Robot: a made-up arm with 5 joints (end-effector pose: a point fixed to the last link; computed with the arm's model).
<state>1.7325 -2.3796 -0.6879 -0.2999 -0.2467</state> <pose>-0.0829 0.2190 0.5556 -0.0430 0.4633 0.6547</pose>
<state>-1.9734 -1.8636 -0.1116 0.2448 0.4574</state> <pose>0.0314 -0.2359 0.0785 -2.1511 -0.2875 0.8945</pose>
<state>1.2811 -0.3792 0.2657 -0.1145 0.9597</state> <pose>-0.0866 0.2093 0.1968 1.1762 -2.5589 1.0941</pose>
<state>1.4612 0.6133 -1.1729 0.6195 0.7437</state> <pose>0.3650 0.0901 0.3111 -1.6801 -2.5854 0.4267</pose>
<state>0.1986 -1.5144 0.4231 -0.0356 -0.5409</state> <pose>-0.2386 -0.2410 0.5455 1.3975 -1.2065 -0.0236</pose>
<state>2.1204 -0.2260 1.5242 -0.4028 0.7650</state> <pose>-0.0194 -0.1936 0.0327 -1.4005 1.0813 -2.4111</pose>
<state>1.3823 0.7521 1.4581 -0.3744 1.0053</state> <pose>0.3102 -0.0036 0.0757 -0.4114 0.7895 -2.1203</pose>
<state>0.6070 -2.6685 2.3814 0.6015 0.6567</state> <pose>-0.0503 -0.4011 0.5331 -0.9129 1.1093 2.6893</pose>
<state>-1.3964 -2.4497 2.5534 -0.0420 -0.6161</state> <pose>-0.0761 -0.1381 0.0153 -1.5560 -1.4553 1.6156</pose>
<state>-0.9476 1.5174 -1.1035 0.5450 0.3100</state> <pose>0.3964 -0.0998 0.5149 -0.7556 -0.6113 -1.6833</pose>
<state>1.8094 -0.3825 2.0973 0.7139 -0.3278</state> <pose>-0.0380 -0.1222 0.0142 -1.3826 2.1622 -0.2768</pose>
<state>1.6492 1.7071 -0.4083 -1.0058 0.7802</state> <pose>0.3940 0.0930 0.4334 0.5322 2.5471 -1.2173</pose>
